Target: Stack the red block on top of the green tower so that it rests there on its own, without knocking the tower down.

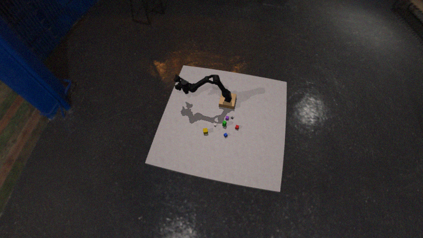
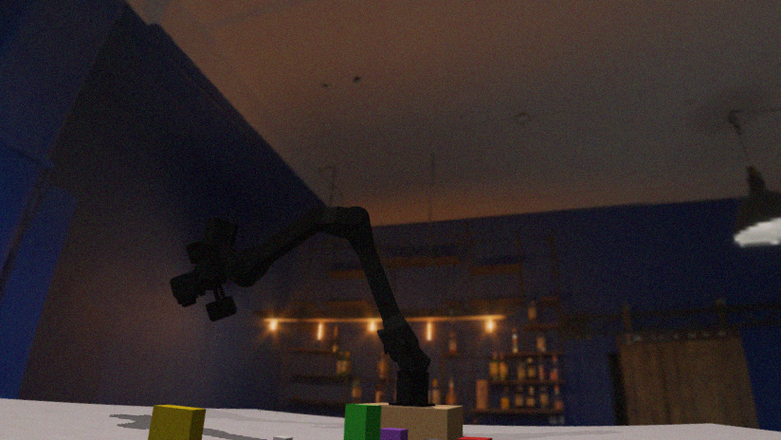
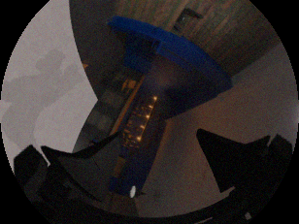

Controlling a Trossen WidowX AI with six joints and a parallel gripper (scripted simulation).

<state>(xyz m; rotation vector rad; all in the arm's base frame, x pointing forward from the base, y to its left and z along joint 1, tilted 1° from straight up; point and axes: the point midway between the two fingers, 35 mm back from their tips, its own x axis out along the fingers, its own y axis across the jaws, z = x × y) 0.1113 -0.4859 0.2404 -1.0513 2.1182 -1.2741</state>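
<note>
My gripper tip is now 710 mm to the right of the red block, 280 mm above it and 160 mm short of it. The rest, counted from my gripper tip: small white cube 500 mm to the left, 290 mm below, 220 mm ahead; then purple block 580 mm to the left, 280 mm below, 100 mm ahead; then yellow block 450 mm to the left, 320 mm ahead, 280 mm below.
</note>
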